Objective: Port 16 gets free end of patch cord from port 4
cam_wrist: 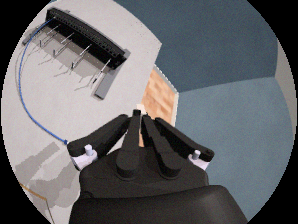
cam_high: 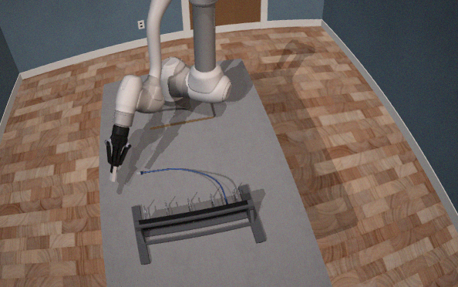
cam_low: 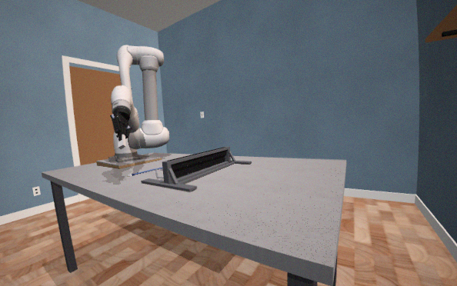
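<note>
The plug is 140 mm behind my hand, 70 mm to the left of it and 190 mm below it.
</note>
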